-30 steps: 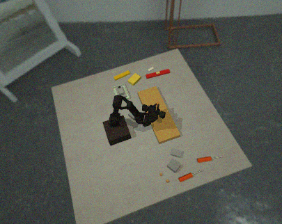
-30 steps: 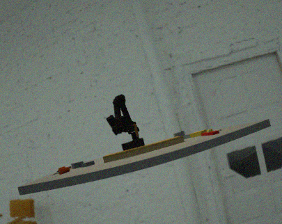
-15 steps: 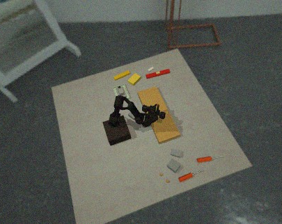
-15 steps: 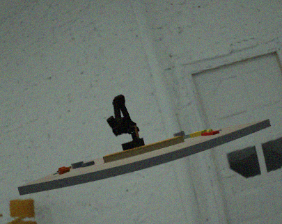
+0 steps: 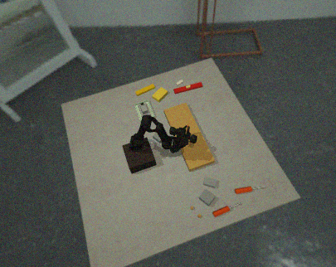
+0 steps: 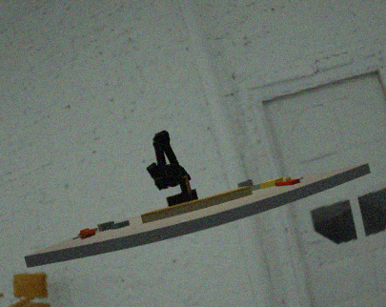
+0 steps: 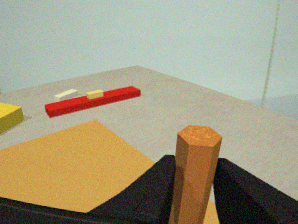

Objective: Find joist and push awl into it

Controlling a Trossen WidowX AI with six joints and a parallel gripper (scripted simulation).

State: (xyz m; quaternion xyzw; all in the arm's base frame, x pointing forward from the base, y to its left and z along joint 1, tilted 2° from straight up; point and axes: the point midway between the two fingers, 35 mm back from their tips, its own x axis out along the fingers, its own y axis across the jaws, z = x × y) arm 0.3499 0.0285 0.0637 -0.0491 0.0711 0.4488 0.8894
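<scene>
Now: the awl 60 mm below my gripper tip. From my gripper tip the other things lie so: stud finder: 280 mm behind, 310 mm to the left, 100 mm below; pale green tray: 280 mm behind, 290 mm to the left, 140 mm below; yellow block: 130 mm behind, 420 mm to the left, 140 mm below.
</scene>
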